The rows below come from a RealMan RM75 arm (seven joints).
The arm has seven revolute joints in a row. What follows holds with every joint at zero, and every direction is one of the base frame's. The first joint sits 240.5 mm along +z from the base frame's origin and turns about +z. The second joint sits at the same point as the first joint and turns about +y. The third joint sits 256 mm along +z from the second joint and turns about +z. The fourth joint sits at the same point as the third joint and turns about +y. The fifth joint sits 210 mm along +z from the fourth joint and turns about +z. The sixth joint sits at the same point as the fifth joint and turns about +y. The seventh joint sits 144 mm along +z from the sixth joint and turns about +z. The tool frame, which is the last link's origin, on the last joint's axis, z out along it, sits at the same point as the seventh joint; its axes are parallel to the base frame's.
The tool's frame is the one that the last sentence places.
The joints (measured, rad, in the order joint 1, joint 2, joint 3, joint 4, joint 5, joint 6, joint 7), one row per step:
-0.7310 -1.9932 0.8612 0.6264 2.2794 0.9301 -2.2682
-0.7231 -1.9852 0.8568 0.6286 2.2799 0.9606 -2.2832
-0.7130 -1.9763 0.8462 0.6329 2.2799 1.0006 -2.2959
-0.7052 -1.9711 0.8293 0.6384 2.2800 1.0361 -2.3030
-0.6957 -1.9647 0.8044 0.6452 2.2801 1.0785 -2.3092
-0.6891 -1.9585 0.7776 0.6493 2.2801 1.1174 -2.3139
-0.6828 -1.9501 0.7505 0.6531 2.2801 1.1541 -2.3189
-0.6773 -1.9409 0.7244 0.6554 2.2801 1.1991 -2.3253
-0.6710 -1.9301 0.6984 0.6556 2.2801 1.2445 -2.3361
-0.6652 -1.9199 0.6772 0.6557 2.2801 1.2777 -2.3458
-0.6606 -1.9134 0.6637 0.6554 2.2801 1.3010 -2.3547
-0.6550 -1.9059 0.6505 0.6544 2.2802 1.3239 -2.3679
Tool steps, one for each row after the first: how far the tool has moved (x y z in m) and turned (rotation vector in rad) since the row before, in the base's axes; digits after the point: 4 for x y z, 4 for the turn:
-0.0031 -0.0038 0.0024 -0.0163 -0.0157 0.0171
-0.0035 -0.0048 0.0033 -0.0189 -0.0208 0.0176
-0.0021 -0.0039 0.0030 -0.0128 -0.0220 0.0127
-0.0027 -0.0046 0.0045 -0.0117 -0.0276 0.0146
-0.0019 -0.0038 0.0044 -0.0089 -0.0278 0.0126
-0.0022 -0.0033 0.0057 -0.0052 -0.0257 0.0124
-0.0014 -0.0042 0.0051 -0.0134 -0.0294 0.0111
-0.0020 -0.0047 0.0054 -0.0136 -0.0316 0.0160
-0.0022 -0.0035 0.0054 -0.0067 -0.0236 0.0146
-0.0016 -0.0028 0.0033 -0.0062 -0.0175 0.0120
-0.0021 -0.0031 0.0036 -0.0058 -0.0188 0.0169

